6 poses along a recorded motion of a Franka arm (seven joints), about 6.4 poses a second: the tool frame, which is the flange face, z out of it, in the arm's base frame.
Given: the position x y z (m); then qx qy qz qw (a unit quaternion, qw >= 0).
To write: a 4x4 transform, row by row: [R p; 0 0 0 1], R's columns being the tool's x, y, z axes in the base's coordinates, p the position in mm. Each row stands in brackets. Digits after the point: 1 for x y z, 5 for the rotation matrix.
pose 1, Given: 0.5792 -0.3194 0.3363 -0.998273 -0.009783 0.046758 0.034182
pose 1, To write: [[0.99544 0.01634 -0.09402 579.2], [0.02273 -0.99747 0.06733 -319.4], [-0.09269 -0.06916 -0.99329 336.3], [0 0 0 1]]
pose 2, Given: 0.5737 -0.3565 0.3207 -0.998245 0.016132 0.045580 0.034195
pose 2, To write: [[0.99532 -0.03532 -0.08990 573.7], [-0.02909 -0.99714 0.06974 -356.5], [-0.09210 -0.06680 -0.99351 320.7], [0 0 0 1]]
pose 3, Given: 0.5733 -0.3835 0.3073 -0.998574 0.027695 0.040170 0.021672
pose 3, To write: [[0.99524 -0.05705 -0.07902 573.3], [-0.05357 -0.99753 0.04551 -383.5], [-0.08143 -0.04106 -0.99583 307.3], [0 0 0 1]]
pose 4, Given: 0.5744 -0.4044 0.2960 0.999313 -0.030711 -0.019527 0.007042
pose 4, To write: [[0.99735 -0.06110 -0.03946 574.4], [-0.06165 -0.99801 -0.01287 -404.4], [-0.03859 0.01527 -0.99914 296.0], [0 0 0 1]]
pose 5, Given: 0.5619 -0.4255 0.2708 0.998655 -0.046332 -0.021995 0.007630
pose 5, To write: [[0.99474 -0.09220 -0.04464 561.9], [-0.09287 -0.99559 -0.01320 -425.5], [-0.04322 0.01728 -0.99892 270.8], [0 0 0 1]]
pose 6, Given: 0.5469 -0.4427 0.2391 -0.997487 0.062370 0.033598 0.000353
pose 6, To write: [[0.98996 -0.12445 -0.06698 546.9], [-0.12440 -0.99222 0.00490 -442.7], [-0.06707 0.00349 -0.99774 239.1], [0 0 0 1]]
